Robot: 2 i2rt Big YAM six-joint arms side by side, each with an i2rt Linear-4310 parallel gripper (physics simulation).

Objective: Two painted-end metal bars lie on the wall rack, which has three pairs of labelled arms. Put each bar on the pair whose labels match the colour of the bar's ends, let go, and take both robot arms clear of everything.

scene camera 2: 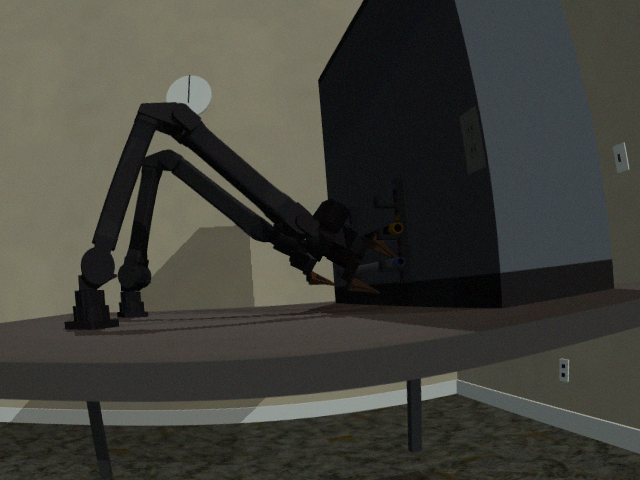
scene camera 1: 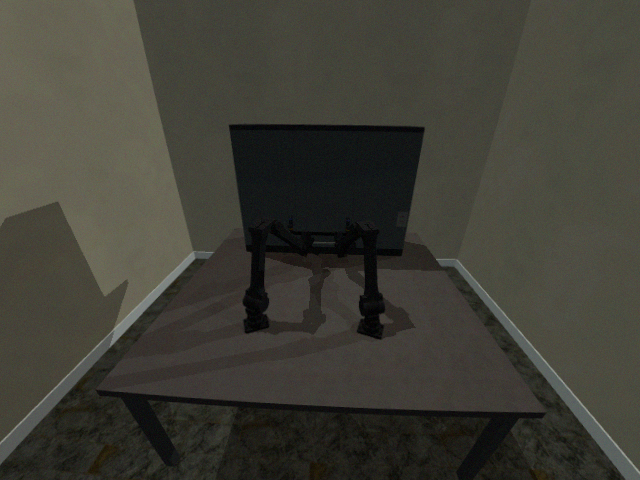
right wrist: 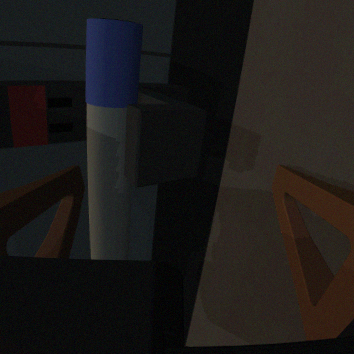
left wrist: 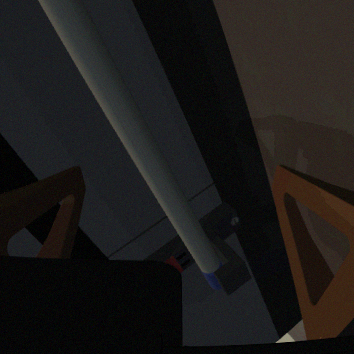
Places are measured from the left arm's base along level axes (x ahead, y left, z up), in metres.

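Where they show: left gripper, fingertip midpoint: (scene camera 2: 342, 270) (left wrist: 178, 176); right gripper, fingertip midpoint: (scene camera 2: 388, 276); left arm's base, origin of the base link: (scene camera 2: 132, 316) (scene camera 1: 256, 324); right arm's base, origin of the base link: (scene camera 2: 92, 327) (scene camera 1: 370, 329).
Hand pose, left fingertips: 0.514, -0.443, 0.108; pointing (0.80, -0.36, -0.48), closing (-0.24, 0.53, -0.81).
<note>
Each offset is from my left fingertips to the top centre of the thing, as dx, dy, dz. "spot": to the spot under its first point. Level surfaces: height alone.
The silver bar with blue ends @[+0.020, -0.094, +0.010] (scene camera 1: 324, 243) (scene camera 2: 369, 268) (left wrist: 135, 140) (right wrist: 112, 65) lies on the lowest rack arms (left wrist: 232, 272) (right wrist: 170, 145), beside the red label (left wrist: 174, 263) (right wrist: 28, 115). The black bar with yellow ends @[+0.021, -0.090, +0.090] (scene camera 1: 323, 233) (scene camera 2: 395, 227) lies on the middle pair. The top pair (scene camera 2: 383, 201), by a blue label @[spot: -0.055, -0.295, +0.177] (scene camera 2: 394, 187), holds no bar. My left gripper (scene camera 1: 310, 242) (left wrist: 178, 176) and right gripper (scene camera 1: 338, 242) (scene camera 2: 386, 274) (right wrist: 180, 167) are open at the silver bar, which shows between each one's fingers; contact is unclear. The left gripper is partly hidden in scene camera 2.
The dark wall panel (scene camera 1: 325, 175) (scene camera 2: 403, 129) stands behind the rack on the table @[dz -0.108] (scene camera 1: 320, 372) (scene camera 2: 232, 346). The table surface lies close below the lowest bar. The black bar is close above the right gripper's upper finger. An outlet plate @[-0.188, -0.649, +0.249] (scene camera 1: 402, 219) (scene camera 2: 473, 139) is on the panel.
</note>
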